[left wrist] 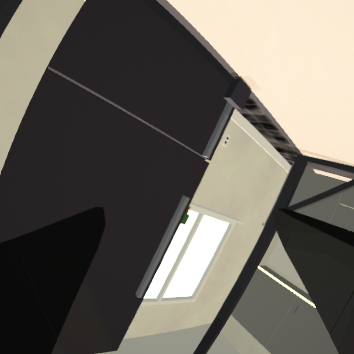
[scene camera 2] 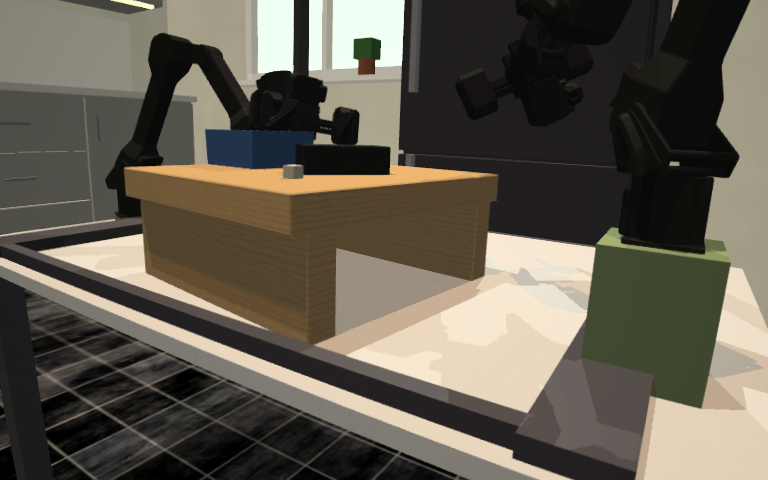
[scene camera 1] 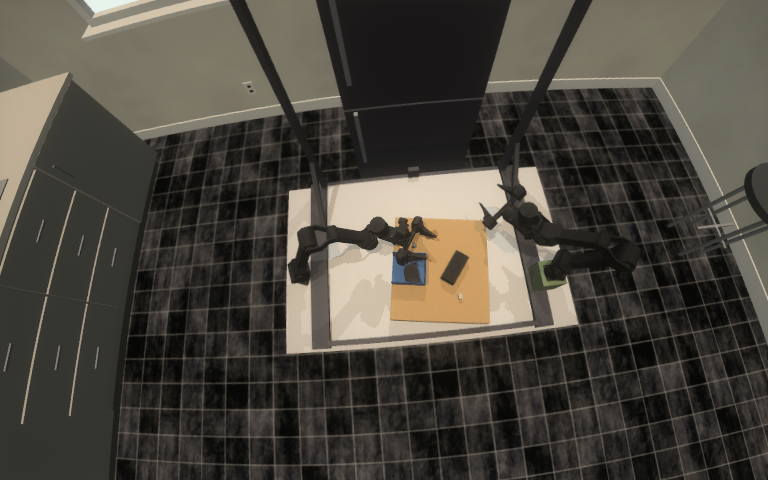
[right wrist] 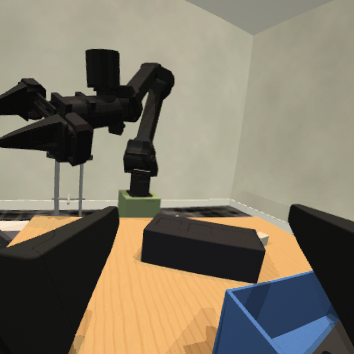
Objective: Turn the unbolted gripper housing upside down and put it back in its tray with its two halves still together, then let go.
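Pixels of known places: left gripper, fingertip midpoint: [left wrist: 191,216] [scene camera 2: 511,94] [scene camera 1: 488,193]; right gripper, fingertip midpoint: [scene camera 2: 326,109] [scene camera 1: 431,247] [right wrist: 203,213]; left arm's base, origin of the base link: [scene camera 2: 662,242] [scene camera 1: 552,272] [right wrist: 138,193]; right arm's base, origin of the base link: [scene camera 2: 132,214] [scene camera 1: 301,276].
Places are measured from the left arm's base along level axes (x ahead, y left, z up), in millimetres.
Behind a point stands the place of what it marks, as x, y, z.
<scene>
The gripper housing, a dark brown piece [scene camera 1: 412,272] {551, -44, 65}, lies inside the blue tray [scene camera 1: 399,277] {600, -37, 38} [scene camera 2: 227,148] {573, -6, 57} [right wrist: 282,305] {502, -64, 64} on the wooden stand; part of it also shows at the lower right edge of the right wrist view. Its seam and which side is up cannot be made out. My right gripper [scene camera 1: 430,246] {476, -115, 118} [right wrist: 203,213] {476, -115, 118} is open and empty, low over the back edge of the tray, with one finger partly covering that edge. My left gripper [scene camera 1: 491,196] {245, -288, 153} [left wrist: 191,216] {245, -288, 153} is open and empty, raised behind and to the right of the stand, far from the tray.
A black oblong box [scene camera 1: 454,267] {397, -47, 66} [scene camera 2: 345,159] {375, -30, 50} [right wrist: 202,250] {416, -65, 57} lies on the wooden stand [scene camera 1: 438,308] {470, 90, 31} [scene camera 2: 226,215] {396, 149, -3}, right of the tray. A small pale cube [scene camera 1: 459,296] {391, 57, 45} [scene camera 2: 292,170] {380, 65, 40} [right wrist: 263,238] {395, 54, 43} lies near the box. A green block [scene camera 1: 548,277] [scene camera 2: 654,316] {-3, 50, -54} [right wrist: 140,205] {50, -8, -20} carries the left arm.
</scene>
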